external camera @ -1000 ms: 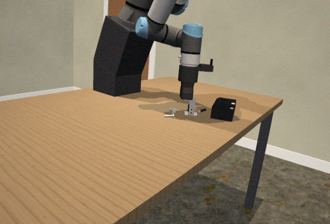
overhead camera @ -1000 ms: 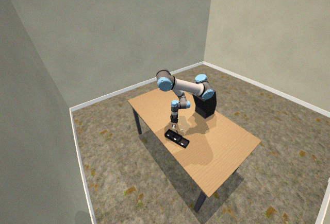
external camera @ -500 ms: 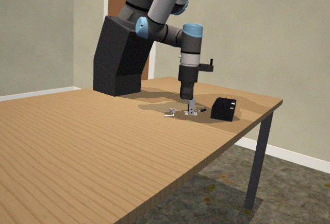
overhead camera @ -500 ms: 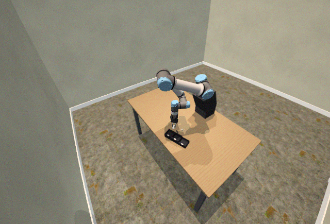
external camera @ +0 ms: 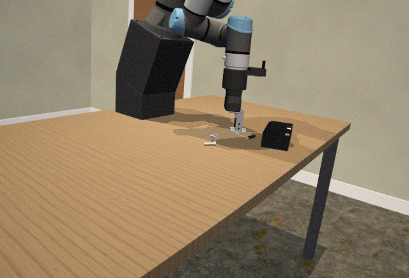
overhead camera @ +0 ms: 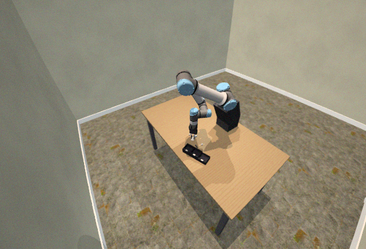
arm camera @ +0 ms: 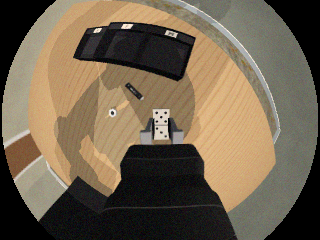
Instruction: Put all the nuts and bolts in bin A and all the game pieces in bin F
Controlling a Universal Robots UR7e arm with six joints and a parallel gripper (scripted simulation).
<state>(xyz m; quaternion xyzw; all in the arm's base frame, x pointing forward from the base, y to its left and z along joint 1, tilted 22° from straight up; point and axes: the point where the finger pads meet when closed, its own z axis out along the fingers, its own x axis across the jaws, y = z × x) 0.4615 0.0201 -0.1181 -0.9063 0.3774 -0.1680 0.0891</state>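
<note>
Right now my hand is 16 cm to the right of the black bin, 6 cm short of it and 4 cm above it. Round my hand: bolt (10 cm to the right, 5 cm below, 2 cm behind); small ring-shaped piece (8 cm to the left, 6 cm behind, 5 cm below); white speckled piece (1 cm below).
</note>
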